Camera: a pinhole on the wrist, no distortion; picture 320 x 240 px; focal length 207.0 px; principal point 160.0 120.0 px. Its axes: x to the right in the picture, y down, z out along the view. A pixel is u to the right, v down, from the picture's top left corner.
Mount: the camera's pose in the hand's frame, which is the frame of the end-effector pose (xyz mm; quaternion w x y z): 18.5 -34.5 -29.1 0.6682 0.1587 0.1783 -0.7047
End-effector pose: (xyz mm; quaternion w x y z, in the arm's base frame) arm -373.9 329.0 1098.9 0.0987 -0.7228 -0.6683 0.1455
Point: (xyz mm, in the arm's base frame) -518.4 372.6 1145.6
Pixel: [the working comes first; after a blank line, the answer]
In the camera's frame: 91.0 15.9 84.8

outside the picture
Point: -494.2 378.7 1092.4
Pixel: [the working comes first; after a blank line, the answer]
In the camera's frame: 35.7 24.3 103.0

232 169
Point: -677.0 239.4 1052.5
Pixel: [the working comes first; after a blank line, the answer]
In the camera's frame: 123.6 -120.6 263.4

257 25
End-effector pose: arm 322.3 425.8 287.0 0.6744 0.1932 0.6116 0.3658
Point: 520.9 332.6 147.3
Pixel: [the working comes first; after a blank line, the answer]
In the camera's frame: 73.5 6.5 240.4

223 126
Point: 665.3 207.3 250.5
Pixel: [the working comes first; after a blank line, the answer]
In the camera's frame: 61.9 -160.7 378.7

194 32
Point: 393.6 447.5 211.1
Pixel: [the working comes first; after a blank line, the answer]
In the camera's frame: -23.0 45.6 90.0

107 225
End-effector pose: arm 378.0 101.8 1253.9 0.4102 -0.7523 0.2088 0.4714
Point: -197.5 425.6 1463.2
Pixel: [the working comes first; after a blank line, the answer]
In the camera's frame: -376.1 -477.0 410.8

outside the picture
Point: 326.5 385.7 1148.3
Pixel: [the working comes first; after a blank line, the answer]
In the camera's frame: -104.7 60.8 299.2

88 162
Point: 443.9 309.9 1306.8
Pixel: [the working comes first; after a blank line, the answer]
In the camera's frame: 67.3 -18.3 205.2

228 102
